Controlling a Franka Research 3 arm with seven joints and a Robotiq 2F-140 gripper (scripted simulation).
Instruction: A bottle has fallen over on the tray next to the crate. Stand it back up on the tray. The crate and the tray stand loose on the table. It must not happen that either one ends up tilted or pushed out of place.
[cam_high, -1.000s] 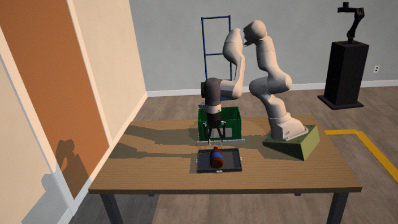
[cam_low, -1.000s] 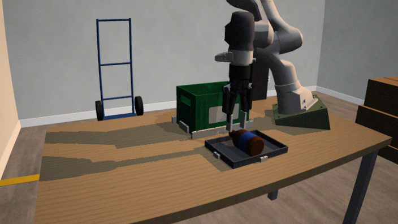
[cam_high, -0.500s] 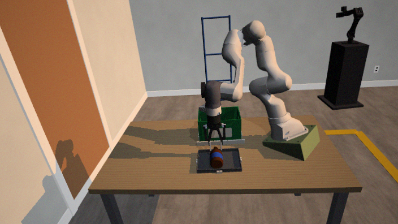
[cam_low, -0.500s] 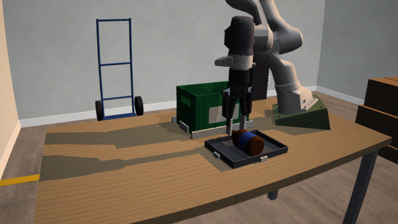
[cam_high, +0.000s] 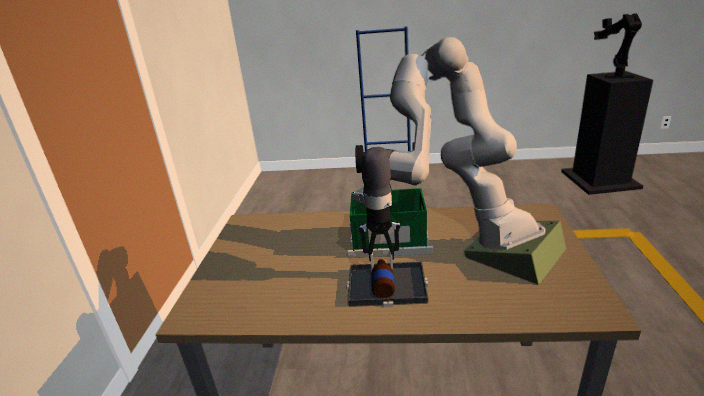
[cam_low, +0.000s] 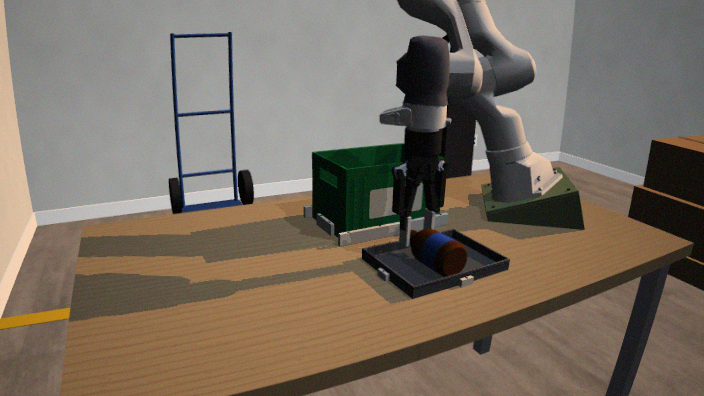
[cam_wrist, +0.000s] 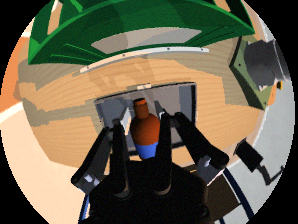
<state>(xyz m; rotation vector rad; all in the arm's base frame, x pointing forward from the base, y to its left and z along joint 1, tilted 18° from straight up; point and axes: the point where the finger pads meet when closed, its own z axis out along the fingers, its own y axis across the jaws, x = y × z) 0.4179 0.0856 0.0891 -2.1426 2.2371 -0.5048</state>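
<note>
My gripper is now 50 mm to the right of the bottle, 20 mm above it and 10 mm short of it. Also, from my hand: green crate: 220 mm to the right, 50 mm behind, 20 mm above; then tray: 60 mm to the left, 50 mm below, 10 mm behind.
</note>
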